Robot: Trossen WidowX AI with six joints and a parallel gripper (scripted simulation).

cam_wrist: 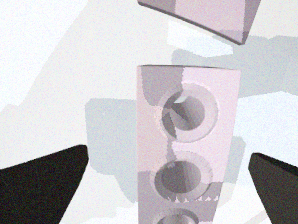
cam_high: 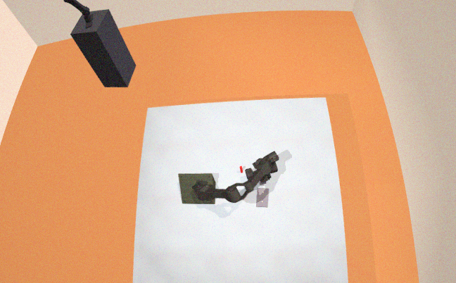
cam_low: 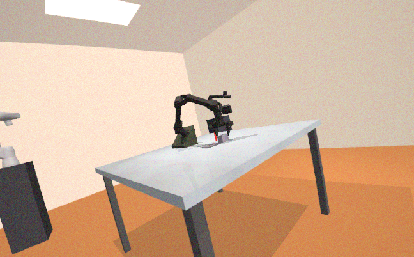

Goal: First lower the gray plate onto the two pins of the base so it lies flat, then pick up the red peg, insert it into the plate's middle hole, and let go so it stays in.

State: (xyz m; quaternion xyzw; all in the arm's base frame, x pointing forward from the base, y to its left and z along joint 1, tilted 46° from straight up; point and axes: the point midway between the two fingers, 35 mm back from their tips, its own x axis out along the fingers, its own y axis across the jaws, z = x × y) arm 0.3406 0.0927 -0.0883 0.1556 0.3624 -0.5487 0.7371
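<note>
The gray plate lies right at my gripper tip. From my gripper tip the other things lie so: red peg: 130 mm behind, 20 mm to the left; then base: 130 mm to the right, 30 mm below, 20 mm ahead.
</note>
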